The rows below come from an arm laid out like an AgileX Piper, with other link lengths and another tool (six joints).
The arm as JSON. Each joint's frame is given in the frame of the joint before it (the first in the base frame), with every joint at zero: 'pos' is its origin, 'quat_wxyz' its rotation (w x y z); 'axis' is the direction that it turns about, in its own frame. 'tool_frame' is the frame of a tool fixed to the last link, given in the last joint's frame.
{
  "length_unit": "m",
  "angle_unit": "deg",
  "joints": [
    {
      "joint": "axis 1",
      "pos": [
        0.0,
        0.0,
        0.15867
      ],
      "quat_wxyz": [
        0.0,
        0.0,
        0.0,
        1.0
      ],
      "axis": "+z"
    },
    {
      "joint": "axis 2",
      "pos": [
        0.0,
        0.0,
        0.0
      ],
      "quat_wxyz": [
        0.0,
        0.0,
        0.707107,
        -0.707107
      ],
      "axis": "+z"
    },
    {
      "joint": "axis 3",
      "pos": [
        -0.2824,
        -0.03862,
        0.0
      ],
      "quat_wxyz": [
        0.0,
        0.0,
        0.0,
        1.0
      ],
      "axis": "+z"
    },
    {
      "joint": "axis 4",
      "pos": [
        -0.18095,
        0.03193,
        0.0
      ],
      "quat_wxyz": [
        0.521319,
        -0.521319,
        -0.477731,
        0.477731
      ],
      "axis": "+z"
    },
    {
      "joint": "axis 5",
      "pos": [
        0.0,
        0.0,
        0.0
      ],
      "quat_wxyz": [
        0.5,
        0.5,
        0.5,
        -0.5
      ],
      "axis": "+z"
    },
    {
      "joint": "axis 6",
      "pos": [
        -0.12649,
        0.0,
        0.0
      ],
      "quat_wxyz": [
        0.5,
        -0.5,
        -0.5,
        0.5
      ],
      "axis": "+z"
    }
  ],
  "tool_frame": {
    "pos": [
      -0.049,
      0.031,
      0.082
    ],
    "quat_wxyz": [
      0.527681,
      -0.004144,
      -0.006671,
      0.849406
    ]
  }
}
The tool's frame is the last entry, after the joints.
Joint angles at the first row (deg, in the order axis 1, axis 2, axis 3, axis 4, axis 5, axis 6):
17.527 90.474 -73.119 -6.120 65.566 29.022
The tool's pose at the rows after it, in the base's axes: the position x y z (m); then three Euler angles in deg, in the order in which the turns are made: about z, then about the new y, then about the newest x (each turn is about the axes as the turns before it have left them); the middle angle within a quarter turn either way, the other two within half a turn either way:
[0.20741, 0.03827, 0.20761, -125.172, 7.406, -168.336]
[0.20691, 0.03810, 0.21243, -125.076, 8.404, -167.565]
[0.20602, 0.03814, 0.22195, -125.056, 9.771, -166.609]
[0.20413, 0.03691, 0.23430, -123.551, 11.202, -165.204]
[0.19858, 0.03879, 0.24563, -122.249, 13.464, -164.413]
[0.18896, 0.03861, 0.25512, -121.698, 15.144, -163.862]
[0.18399, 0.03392, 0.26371, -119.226, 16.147, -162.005]
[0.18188, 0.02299, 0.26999, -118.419, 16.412, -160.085]
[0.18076, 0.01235, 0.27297, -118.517, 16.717, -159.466]
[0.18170, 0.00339, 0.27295, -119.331, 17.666, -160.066]
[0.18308, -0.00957, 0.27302, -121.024, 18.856, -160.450]
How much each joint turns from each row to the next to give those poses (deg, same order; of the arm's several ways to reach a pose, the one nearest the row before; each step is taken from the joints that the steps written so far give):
0.001 -1.317 0.000 0.019 0.042 0.065
-0.002 -1.140 -0.210 0.000 0.094 -0.001
0.001 -1.516 -1.263 0.099 1.125 0.000
0.001 -2.050 -1.518 0.258 1.455 -1.495
-0.002 -2.601 -0.797 1.300 1.055 -1.347
0.000 -2.887 -0.110 0.874 1.342 -0.523
-0.589 -2.564 -0.073 0.461 0.538 -2.791
-2.363 -1.906 0.000 0.138 0.261 -2.912
-3.875 -1.009 0.000 1.547 0.223 -3.792
-5.328 -0.095 -0.001 3.276 0.001 -4.710
-6.854 0.000 0.001 3.660 -0.002 -5.319

